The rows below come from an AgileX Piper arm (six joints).
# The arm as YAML. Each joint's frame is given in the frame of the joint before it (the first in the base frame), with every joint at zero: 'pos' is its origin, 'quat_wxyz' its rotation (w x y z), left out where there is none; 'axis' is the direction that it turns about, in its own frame. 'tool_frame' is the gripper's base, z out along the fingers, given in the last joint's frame.
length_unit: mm
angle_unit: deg
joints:
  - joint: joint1
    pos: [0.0, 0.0, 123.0]
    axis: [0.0, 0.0, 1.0]
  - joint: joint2
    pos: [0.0, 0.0, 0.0]
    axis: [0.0, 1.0, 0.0]
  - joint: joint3
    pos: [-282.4, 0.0, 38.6]
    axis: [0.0, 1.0, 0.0]
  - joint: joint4
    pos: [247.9, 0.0, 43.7]
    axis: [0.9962, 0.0, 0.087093]
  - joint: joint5
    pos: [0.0, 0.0, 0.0]
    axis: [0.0, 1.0, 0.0]
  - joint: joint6
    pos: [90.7, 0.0, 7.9]
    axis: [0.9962, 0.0, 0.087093]
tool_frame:
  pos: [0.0, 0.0, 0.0]
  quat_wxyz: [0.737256, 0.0, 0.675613, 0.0]
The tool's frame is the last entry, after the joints.
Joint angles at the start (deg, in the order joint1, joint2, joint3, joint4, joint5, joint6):
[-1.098 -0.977 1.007 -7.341 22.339 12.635]
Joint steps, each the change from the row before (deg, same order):
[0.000 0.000 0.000 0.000 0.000 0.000]
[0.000 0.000 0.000 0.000 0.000 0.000]
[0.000 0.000 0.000 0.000 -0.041 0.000]
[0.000 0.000 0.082 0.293 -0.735 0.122]
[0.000 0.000 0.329 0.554 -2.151 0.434]
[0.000 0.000 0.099 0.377 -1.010 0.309]
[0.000 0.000 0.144 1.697 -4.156 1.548]
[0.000 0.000 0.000 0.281 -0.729 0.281]
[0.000 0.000 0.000 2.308 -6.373 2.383]
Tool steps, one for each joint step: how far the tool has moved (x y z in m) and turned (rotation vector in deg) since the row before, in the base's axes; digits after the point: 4 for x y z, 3 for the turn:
[0.0000 0.0000 0.0000 0.000 0.000 0.000]
[0.0000 0.0000 0.0000 0.000 0.000 0.000]
[0.0000 0.0000 0.0001 -0.001 -0.041 0.005]
[0.0004 0.0003 0.0006 0.388 -0.660 0.082]
[0.0011 0.0007 0.0013 0.914 -1.843 0.181]
[0.0004 0.0004 0.0009 0.649 -0.928 0.064]
[0.0015 0.0013 0.0055 3.099 -4.095 0.192]
[0.0002 0.0002 0.0011 0.539 -0.742 0.029]
[0.0011 0.0012 0.0100 4.522 -6.475 0.255]

